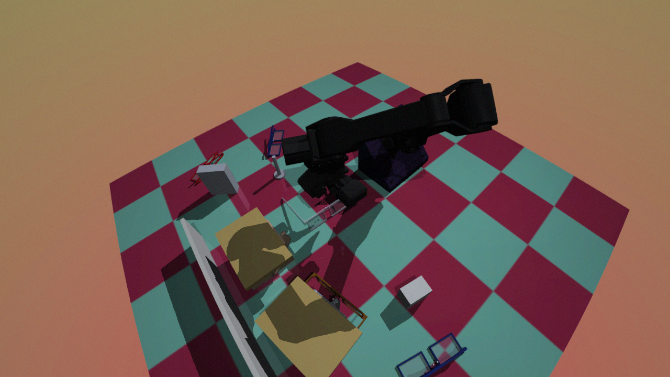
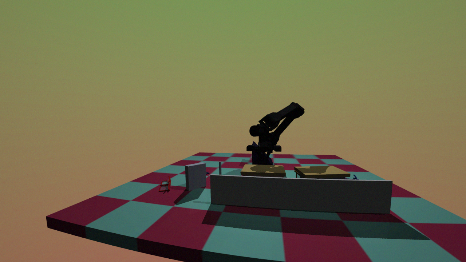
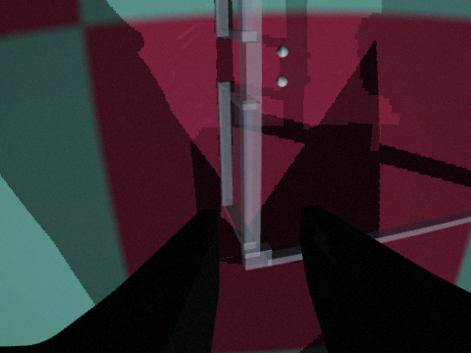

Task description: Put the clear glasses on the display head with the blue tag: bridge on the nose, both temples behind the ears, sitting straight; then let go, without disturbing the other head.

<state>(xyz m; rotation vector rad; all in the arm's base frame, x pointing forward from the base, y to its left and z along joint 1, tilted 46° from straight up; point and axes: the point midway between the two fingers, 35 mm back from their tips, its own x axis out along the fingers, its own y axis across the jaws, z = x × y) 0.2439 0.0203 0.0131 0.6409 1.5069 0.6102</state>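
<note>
The skin-coloured display head is 220 mm ahead of my gripper tip and 10 mm below it. Round my gripper tip: stand 50 mm ahead, 240 mm to the right, 50 mm below; long grey wall 370 mm ahead, 110 mm to the left, 20 mm below; grey block 230 mm ahead, 300 mm to the right, 10 mm below.
</note>
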